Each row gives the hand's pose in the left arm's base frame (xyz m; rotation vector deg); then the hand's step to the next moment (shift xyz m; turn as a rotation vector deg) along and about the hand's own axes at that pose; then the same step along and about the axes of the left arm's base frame.
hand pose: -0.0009 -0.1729 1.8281 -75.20 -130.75 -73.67
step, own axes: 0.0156 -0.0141 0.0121 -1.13 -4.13 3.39
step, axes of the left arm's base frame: -0.0174 0.0155 -0.0068 -1.81 1.02 -5.05
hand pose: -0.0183 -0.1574 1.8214 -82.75 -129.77 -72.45
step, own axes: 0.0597 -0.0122 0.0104 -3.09 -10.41 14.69
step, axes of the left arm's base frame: -0.0377 0.0451 0.0190 -2.72 6.88 -16.70
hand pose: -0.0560 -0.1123 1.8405 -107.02 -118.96 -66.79
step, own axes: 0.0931 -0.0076 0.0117 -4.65 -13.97 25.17
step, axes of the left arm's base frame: -0.0239 0.0819 0.0398 -1.38 12.10 -26.50
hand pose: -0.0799 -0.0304 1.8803 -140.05 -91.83 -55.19
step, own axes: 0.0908 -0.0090 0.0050 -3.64 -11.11 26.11
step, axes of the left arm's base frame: 0.0185 0.0792 0.0416 1.74 11.96 -25.93
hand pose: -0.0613 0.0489 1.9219 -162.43 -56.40 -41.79
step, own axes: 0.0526 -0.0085 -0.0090 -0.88 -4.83 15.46
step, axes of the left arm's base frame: 0.0272 0.0351 0.0308 2.95 6.42 -14.60
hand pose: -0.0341 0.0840 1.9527 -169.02 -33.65 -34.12
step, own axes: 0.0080 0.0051 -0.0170 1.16 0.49 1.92
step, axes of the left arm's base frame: 0.0027 -0.0044 0.0188 1.86 0.24 -1.32
